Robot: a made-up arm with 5 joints.
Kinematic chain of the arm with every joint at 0, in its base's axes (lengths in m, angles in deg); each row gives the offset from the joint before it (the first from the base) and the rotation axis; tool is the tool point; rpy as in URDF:
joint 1: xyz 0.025 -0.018 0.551 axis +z
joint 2: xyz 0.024 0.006 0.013 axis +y
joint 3: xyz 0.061 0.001 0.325 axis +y
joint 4: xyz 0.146 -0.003 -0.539 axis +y
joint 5: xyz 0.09 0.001 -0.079 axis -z
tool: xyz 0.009 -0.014 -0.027 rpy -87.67 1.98 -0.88
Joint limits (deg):
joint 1: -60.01..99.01
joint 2: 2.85..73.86
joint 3: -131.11..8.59
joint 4: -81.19..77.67
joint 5: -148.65..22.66
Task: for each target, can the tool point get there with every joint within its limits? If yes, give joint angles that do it. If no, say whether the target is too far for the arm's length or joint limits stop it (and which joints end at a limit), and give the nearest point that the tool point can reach.
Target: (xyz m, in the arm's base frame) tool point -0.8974 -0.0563 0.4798
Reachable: no: joint limits stop it (at a limit: joint 2, joint 3) | nearest point -0.2859 -0.0309 0.3997 | short by 0.617 m
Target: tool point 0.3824 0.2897 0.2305
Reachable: yes | joints 38.18 16.98 -31.41 48.86 -131.01
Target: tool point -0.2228 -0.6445 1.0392
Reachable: no: joint limits stop it (at a limit: joint 1, joint 2, joint 4) | nearest point 0.3057 -0.5264 1.1175 | short by 0.547 m
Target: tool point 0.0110 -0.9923 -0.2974
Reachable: no: too far | nearest point 0.3597 -0.6185 -0.0214 | short by 0.581 m
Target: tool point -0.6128 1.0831 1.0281
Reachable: no: too far | nearest point -0.1468 0.9337 0.9401 | short by 0.497 m
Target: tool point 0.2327 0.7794 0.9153
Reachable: yes | joints 76.11 35.19 -107.72 -63.18 8.91
